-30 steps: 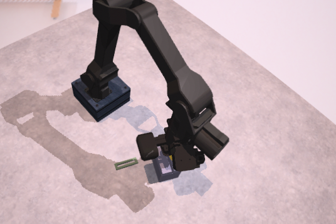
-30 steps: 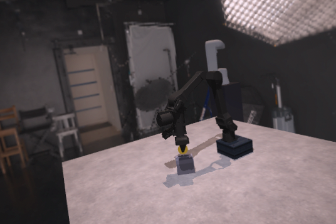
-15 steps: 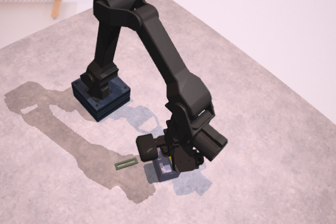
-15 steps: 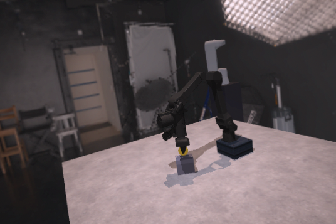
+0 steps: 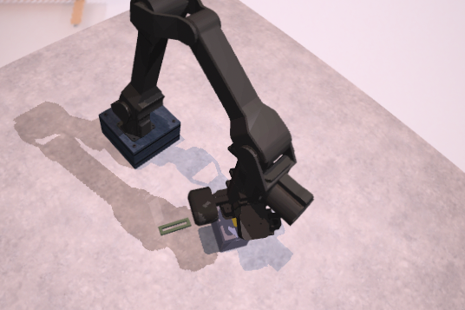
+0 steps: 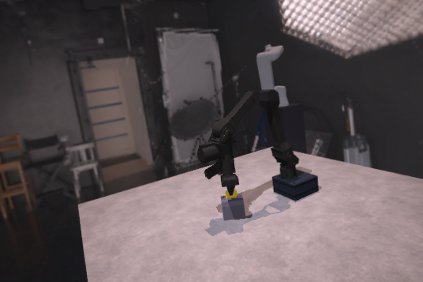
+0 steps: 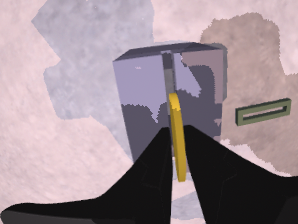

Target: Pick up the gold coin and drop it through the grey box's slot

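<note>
My gripper tip is right at the thin gold coin.
</note>
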